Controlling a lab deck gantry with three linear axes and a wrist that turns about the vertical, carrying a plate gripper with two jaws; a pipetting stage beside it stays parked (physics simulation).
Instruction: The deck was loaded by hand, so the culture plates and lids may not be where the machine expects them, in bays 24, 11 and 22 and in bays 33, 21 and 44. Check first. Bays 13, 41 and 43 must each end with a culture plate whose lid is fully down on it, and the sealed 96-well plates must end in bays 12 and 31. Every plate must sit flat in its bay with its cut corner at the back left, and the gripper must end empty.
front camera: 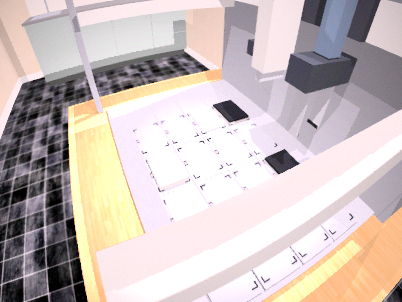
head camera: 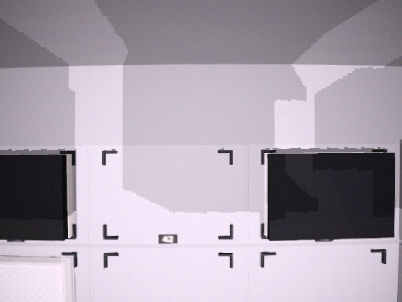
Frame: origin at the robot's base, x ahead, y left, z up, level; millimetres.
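Where they show: gripper, fingertip midpoint: [front camera: 302,128]; robot's base, link origin: [front camera: 134,130].
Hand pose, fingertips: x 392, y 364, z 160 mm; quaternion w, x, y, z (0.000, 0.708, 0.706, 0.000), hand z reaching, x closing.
Each offset is from my fingertips to the top centre of the thing. "pt": to the spot under its first point.
A black lid @[dx -328, dy +0, dz -144 mm] [front camera: 230,111] [head camera: 32,196] lies on a pale plate in the back row, at the left in the head view. Another black lid @[dx +0, dy +0, dz -144 mm] [front camera: 282,161] [head camera: 330,196] lies on a pale plate two bays to its right, with a thin pale edge showing at its left side. A white plate @[pt dx -300, dy -84, dz -146 mm] [head camera: 32,280] with a finely patterned top shows at the lower left of the head view. A white plate @[dx -164, dy -321, dz -146 mm] [front camera: 167,170] sits in a front-row bay. My gripper [front camera: 306,128] is open and empty, raised over the back of the deck, apart from the plates. Cut corners cannot be made out.
The parked pipetting stage [front camera: 277,40] hangs beside the gripper's dark body. A pale beam [front camera: 250,215] crosses the front view and hides part of the deck. A thin upright post [front camera: 86,60] stands at the deck's left corner. Black corner marks outline the bays, and several are washed out by glare.
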